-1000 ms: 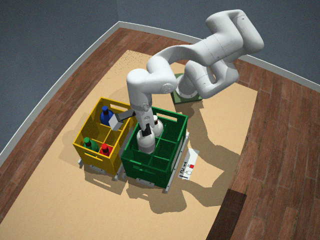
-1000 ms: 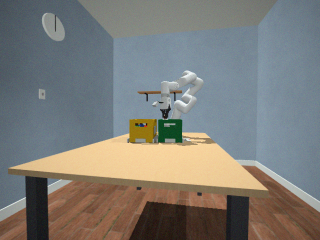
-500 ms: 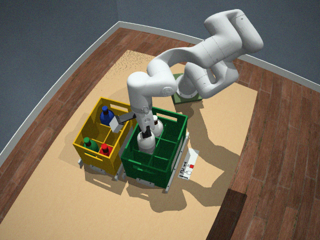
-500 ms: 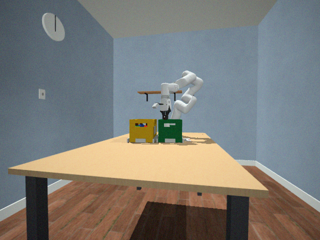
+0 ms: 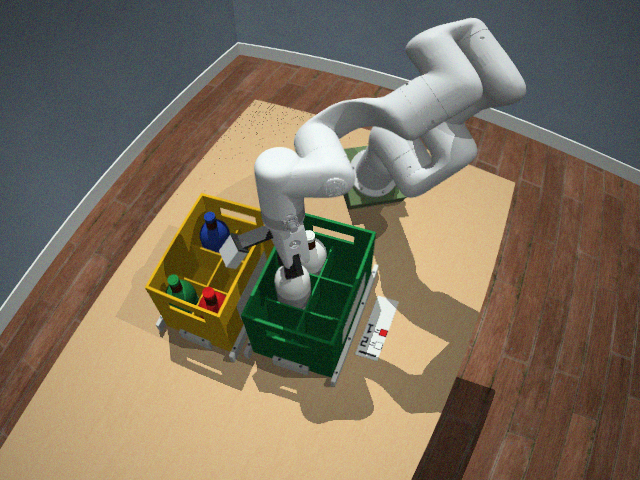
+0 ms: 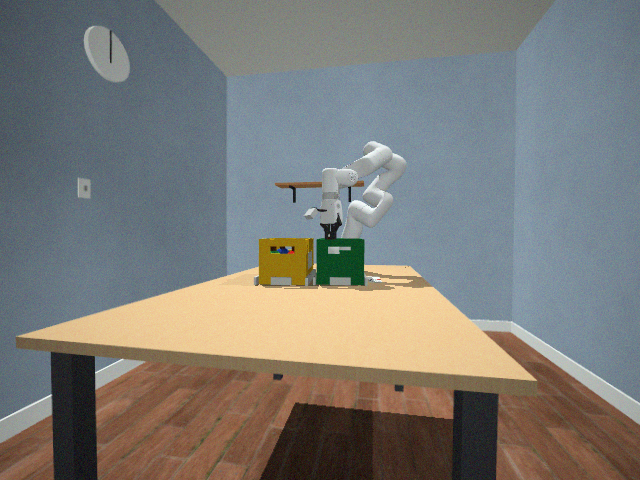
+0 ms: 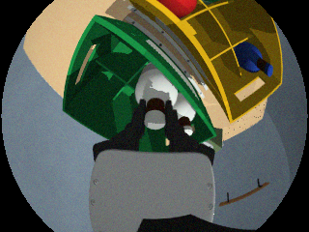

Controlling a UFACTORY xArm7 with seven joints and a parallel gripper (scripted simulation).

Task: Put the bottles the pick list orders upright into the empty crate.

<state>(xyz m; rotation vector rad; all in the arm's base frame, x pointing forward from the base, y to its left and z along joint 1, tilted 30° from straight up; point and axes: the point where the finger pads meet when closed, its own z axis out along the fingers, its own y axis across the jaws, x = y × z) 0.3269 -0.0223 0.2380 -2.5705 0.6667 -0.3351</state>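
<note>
The green crate is 10 cm below my hand, 4 cm to the left of it and 2 cm behind it. Round my hand: red-labelled bottle (15 cm ahead, 10 cm below, 9 cm to the right); then blue bottle (24 cm to the right, 10 cm below, 1 cm ahead); then yellow crate (16 cm to the right, 10 cm below, 8 cm ahead).
</note>
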